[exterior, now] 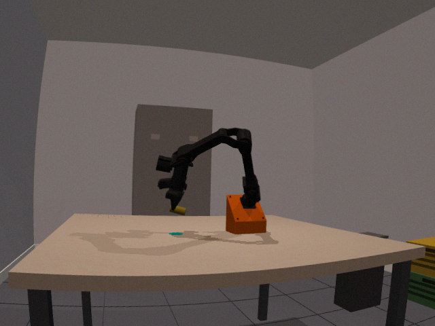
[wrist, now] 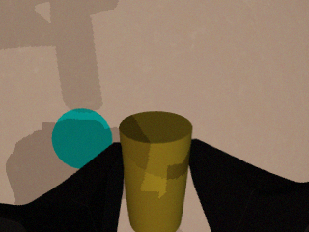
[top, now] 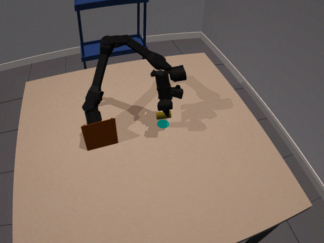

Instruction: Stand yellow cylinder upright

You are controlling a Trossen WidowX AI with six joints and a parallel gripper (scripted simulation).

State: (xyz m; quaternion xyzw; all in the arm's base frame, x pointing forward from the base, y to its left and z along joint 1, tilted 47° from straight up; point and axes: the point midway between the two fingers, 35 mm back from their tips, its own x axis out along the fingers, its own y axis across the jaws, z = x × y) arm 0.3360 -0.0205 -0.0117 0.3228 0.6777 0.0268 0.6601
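Now: gripper tip 40 mm to the right of the cyan circle and 100 mm above it. Round my gripper tip: yellow cylinder 20 mm behind, 10 mm to the left.
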